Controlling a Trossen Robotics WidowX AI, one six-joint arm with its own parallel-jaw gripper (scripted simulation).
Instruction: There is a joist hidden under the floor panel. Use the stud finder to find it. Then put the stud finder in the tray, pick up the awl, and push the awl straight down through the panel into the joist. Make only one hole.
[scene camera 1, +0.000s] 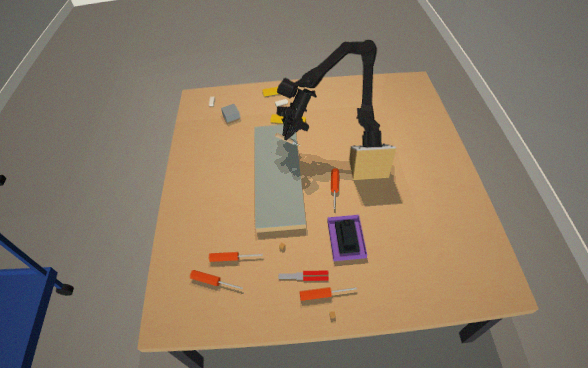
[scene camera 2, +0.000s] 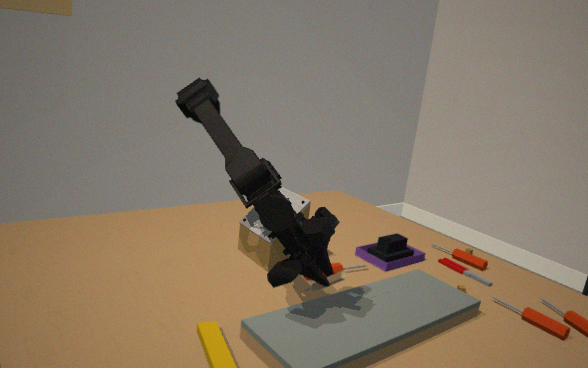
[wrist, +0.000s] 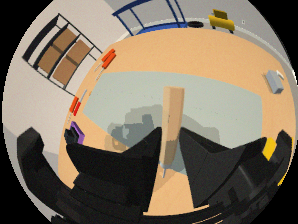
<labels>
my gripper: holds an awl (wrist: 172, 96)
</labels>
